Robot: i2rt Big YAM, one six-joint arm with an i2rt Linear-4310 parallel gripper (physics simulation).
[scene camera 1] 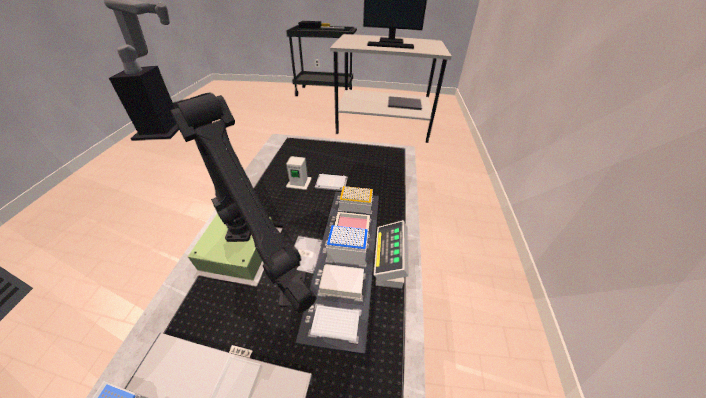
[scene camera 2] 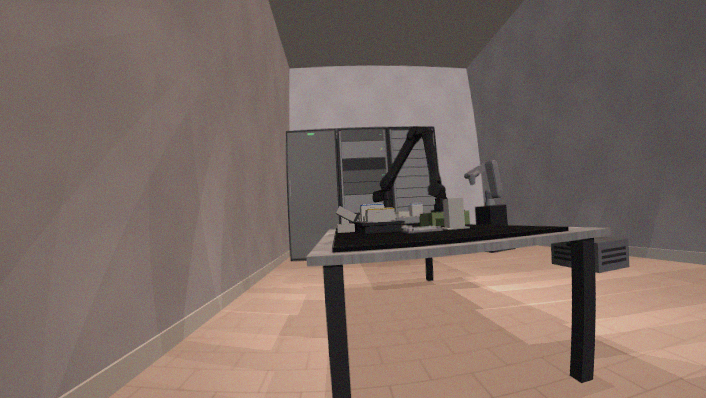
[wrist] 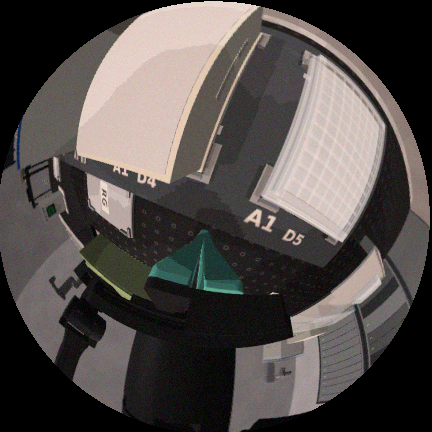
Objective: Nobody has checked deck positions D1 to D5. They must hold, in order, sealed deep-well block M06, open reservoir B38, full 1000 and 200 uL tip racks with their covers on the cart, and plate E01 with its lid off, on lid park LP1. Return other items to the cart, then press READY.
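Seen in the pictures: gripper, fingertip midpoint: [wrist: 203,234]; arm's base, link origin: [scene camera 1: 241,228] [scene camera 2: 442,212] [wrist: 104,283].
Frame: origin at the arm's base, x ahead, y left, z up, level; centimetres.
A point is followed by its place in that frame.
Note:
My gripper [wrist: 203,234] @(x 23.5, y -25.3, z -5.2 cm) is shut and empty, low over the mat side of the dark deck strip [scene camera 1: 357,345] @(x 41.0, y -40.5, z -2.8 cm) [wrist: 195,200] @(x 28.0, y -24.8, z -2.8 cm), near D4 and D5. Its fingers are hidden in both scene views. From far to near, the deck bears a yellow-topped tip rack [scene camera 1: 356,194] @(x 43.5, y 14.6, z 3.1 cm) [scene camera 2: 381,215] @(x 44.2, y 18.9, z 0.2 cm), a pink open reservoir [scene camera 1: 353,221] @(x 41.9, y 4.1, z -1.5 cm), a blue-topped tip rack [scene camera 1: 347,237] @(x 39.1, y -10.2, z 6.6 cm), a pale block with a plain top [scene camera 1: 342,280] @(x 37.2, y -22.7, z 1.4 cm) [wrist: 145,95] at D4, and a white gridded plate [scene camera 1: 336,322] @(x 35.3, y -34.4, z -1.6 cm) [wrist: 335,145] at D5. Whether the plate has a clear lid is hard to tell.
A lamp panel [scene camera 1: 391,250] @(x 53.3, y -14.0, z 4.2 cm) with several green lamps stands beside the deck. The RG pad [scene camera 1: 307,255] @(x 24.5, y -7.5, z -6.8 cm) [wrist: 110,205] @(x 22.4, y -8.4, z -6.8 cm) lies between deck and green base [scene camera 1: 227,255] @(x -1.9, y -11.8, z -0.1 cm) [wrist: 115,267] @(x 7.9, y -6.3, z -3.7 cm). The green-button box [scene camera 1: 297,170] @(x 17.6, y 32.3, z 2.5 cm) [wrist: 51,207] @(x 17.1, y 31.8, z -0.2 cm) and a flat white item [scene camera 1: 331,181] @(x 32.7, y 34.2, z -5.8 cm) are beyond. The cart [scene camera 1: 190,367] @(x -2.6, y -46.1, z -1.6 cm) is at the near left.

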